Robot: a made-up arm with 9 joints. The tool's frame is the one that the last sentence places.
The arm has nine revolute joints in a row. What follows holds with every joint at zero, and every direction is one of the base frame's. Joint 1 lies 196.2 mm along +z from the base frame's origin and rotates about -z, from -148.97 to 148.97 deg. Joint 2 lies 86.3 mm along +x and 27.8 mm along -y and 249.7 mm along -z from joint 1 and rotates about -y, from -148.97 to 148.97 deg. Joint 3 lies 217.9 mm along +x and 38.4 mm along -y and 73.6 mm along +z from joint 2 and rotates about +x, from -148.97 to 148.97 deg. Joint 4 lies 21.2 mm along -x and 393.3 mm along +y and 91.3 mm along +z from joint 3 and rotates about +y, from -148.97 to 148.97 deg. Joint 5 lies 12.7 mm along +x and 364.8 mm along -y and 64.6 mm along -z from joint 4 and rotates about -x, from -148.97 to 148.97 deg. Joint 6 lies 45.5 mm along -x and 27.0 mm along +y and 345.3 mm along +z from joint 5 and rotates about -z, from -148.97 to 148.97 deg. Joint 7 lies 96.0 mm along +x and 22.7 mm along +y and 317.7 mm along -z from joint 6 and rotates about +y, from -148.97 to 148.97 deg. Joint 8 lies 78.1 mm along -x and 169.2 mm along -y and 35.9 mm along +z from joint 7 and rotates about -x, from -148.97 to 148.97 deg. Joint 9 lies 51.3 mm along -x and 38.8 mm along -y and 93.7 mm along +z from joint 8 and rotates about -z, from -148.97 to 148.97 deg. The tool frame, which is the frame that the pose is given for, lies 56.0 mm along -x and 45.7 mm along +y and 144.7 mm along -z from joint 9; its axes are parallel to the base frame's.
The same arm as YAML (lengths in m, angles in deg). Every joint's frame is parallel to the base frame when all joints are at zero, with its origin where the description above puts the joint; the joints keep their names.
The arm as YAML. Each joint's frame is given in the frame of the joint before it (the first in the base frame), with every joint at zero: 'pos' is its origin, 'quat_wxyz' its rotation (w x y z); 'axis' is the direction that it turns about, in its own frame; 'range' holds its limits. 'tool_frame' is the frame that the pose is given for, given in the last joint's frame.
length_unit: m
angle_unit: deg
joints:
  - joint: joint 1
    pos: [0.0, 0.0, 0.1962]
    quat_wxyz: [1.0, 0.0, 0.0, 0.0]
    axis: [0.0, 0.0, -1.0]
    range: [-148.97, 148.97]
  - joint: joint 2
    pos: [0.0863, -0.0278, -0.2497]
    quat_wxyz: [1.0, 0.0, 0.0, 0.0]
    axis: [0.0, -1.0, 0.0]
    range: [-148.97, 148.97]
  - joint: joint 3
    pos: [0.2179, -0.0384, 0.0736]
    quat_wxyz: [1.0, 0.0, 0.0, 0.0]
    axis: [1.0, 0.0, 0.0]
    range: [-148.97, 148.97]
  - joint: joint 4
    pos: [-0.0212, 0.3933, 0.0913]
    quat_wxyz: [1.0, 0.0, 0.0, 0.0]
    axis: [0.0, 1.0, 0.0]
    range: [-148.97, 148.97]
  - joint: joint 5
    pos: [0.0127, -0.3648, -0.0646]
    quat_wxyz: [1.0, 0.0, 0.0, 0.0]
    axis: [-1.0, 0.0, 0.0]
    range: [-148.97, 148.97]
  - joint: joint 6
    pos: [-0.0455, 0.027, 0.3453]
    quat_wxyz: [1.0, 0.0, 0.0, 0.0]
    axis: [0.0, 0.0, -1.0]
    range: [-148.97, 148.97]
  - joint: joint 7
    pos: [0.096, 0.0227, -0.3177]
    quat_wxyz: [1.0, 0.0, 0.0, 0.0]
    axis: [0.0, 1.0, 0.0]
    range: [-148.97, 148.97]
  - joint: joint 8
    pos: [-0.0781, -0.1692, 0.0359]
    quat_wxyz: [1.0, 0.0, 0.0, 0.0]
    axis: [-1.0, 0.0, 0.0]
    range: [-148.97, 148.97]
  - joint: joint 9
    pos: [-0.0513, -0.0388, 0.0937]
    quat_wxyz: [1.0, 0.0, 0.0, 0.0]
    axis: [0.0, 0.0, -1.0]
    range: [-148.97, 148.97]
tool_frame:
  pos: [-0.056, 0.0457, -0.1447]
  quat_wxyz: [1.0, 0.0, 0.0, 0.0]

